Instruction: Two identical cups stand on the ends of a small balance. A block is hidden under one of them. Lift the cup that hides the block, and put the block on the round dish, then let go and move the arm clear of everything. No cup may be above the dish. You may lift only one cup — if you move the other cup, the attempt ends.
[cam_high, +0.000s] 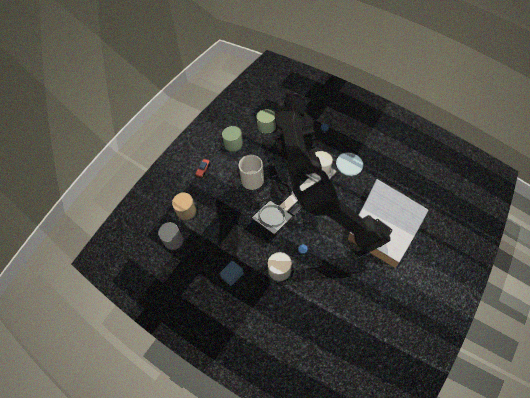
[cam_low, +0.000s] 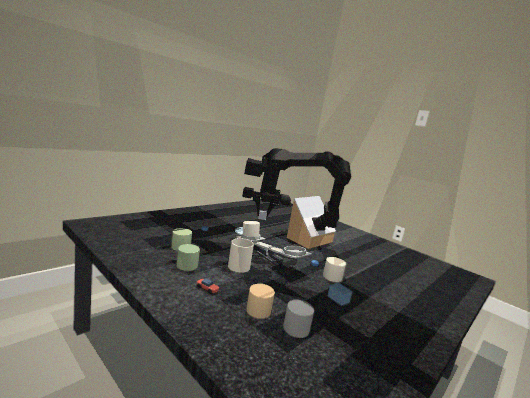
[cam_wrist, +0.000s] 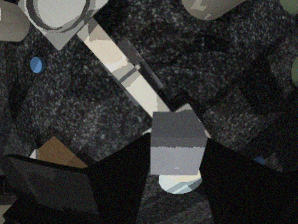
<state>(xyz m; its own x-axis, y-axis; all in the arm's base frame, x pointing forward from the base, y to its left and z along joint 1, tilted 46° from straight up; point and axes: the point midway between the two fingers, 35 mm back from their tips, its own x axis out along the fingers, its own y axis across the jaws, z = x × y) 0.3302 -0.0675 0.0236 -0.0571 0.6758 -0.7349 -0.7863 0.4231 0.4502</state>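
Right now my gripper tip is 80 mm past the round pale-blue dish, 180 mm to the left of it and 150 mm above it. Round my gripper tip: blue block 30 mm behind, 390 mm to the left, 130 mm below; then red toy car 320 mm ahead, 160 mm to the left, 140 mm below; then grey block 10 mm above.
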